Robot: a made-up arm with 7 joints.
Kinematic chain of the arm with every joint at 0, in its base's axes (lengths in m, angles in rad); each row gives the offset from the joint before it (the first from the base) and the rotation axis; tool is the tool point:
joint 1: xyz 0 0 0 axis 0 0.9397 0.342
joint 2: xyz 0 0 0 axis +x
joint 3: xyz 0 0 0 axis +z
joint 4: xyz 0.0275 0 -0.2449 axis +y
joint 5: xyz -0.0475 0 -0.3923 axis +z
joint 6: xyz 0 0 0 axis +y
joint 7: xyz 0 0 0 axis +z
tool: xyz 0 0 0
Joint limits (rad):
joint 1: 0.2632..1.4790
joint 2: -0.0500..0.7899
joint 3: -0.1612..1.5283
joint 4: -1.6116..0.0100
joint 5: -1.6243..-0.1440
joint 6: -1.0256..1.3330
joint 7: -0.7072..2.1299
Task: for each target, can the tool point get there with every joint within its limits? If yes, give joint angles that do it. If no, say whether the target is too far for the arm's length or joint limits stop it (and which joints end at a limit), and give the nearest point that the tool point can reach.
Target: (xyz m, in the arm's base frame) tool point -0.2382 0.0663 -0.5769
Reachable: yes | joints 0.7745 0.0255 0.2329 -0.6614 -0.4202 -0.0115 0.6989
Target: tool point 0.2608 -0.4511 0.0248
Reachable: no: joint limits stop it (at a limit: joint 1, joint 2, joint 3, joint 4) | nearest point 0.3422 -0.0470 -0.3669 | short by 0.569 m
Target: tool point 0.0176 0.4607 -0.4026
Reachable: yes | joints 0.4906 0.6958 0.4204 -0.8592 -0.4592 0.4630 0.9135
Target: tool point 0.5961 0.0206 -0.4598
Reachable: no: too far | nearest point 0.3412 0.0068 -0.3722 | short by 0.270 m
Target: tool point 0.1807 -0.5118 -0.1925
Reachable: no: joint limits stop it (at a limit: joint 1, joint 2, joint 3, joint 4) | nearest point 0.3422 -0.0470 -0.3669 | short by 0.522 m
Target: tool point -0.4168 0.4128 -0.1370
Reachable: yes | joints 1.1340 0.4047 1.3563 -0.9557 -1.0718 -0.2023 0.2113
